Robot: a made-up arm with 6 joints. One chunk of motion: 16 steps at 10 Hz.
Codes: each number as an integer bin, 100 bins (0 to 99) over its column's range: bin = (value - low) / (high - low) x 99, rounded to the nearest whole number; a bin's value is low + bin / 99 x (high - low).
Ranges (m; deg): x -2.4..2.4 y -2.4..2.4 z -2.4..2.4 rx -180..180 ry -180..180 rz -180..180
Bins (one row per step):
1: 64 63 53 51 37 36
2: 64 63 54 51 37 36
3: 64 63 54 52 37 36
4: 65 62 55 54 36 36
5: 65 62 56 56 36 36
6: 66 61 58 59 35 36
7: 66 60 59 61 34 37
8: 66 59 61 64 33 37
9: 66 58 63 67 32 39
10: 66 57 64 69 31 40
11: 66 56 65 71 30 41
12: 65 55 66 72 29 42
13: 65 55 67 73 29 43
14: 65 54 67 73 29 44
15: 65 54 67 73 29 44
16: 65 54 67 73 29 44
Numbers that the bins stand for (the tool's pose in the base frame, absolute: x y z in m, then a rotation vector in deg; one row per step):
1: 0.7030 0.6545 0.1697 5.45 -45.45 -49.09
2: 0.7030 0.6545 0.2182 5.45 -45.45 -49.09
3: 0.7030 0.6545 0.2182 9.09 -45.45 -49.09
4: 0.7515 0.6061 0.2667 16.36 -49.09 -49.09
5: 0.7515 0.6061 0.3152 23.64 -49.09 -49.09
6: 0.8000 0.5576 0.4121 34.55 -52.73 -49.09
7: 0.8000 0.5091 0.4606 41.82 -56.36 -45.45
8: 0.8000 0.4606 0.5576 52.73 -60.00 -45.45
9: 0.8000 0.4121 0.6545 63.64 -63.64 -38.18
10: 0.8000 0.3636 0.7030 70.91 -67.27 -34.55
11: 0.8000 0.3152 0.7515 78.18 -70.91 -30.91
12: 0.7515 0.2667 0.8000 81.82 -74.55 -27.27
13: 0.7515 0.2667 0.8485 85.45 -74.55 -23.64
14: 0.7515 0.2182 0.8485 85.45 -74.55 -20.00
15: 0.7515 0.2182 0.8485 85.45 -74.55 -20.00
16: 0.7515 0.2182 0.8485 85.45 -74.55 -20.00

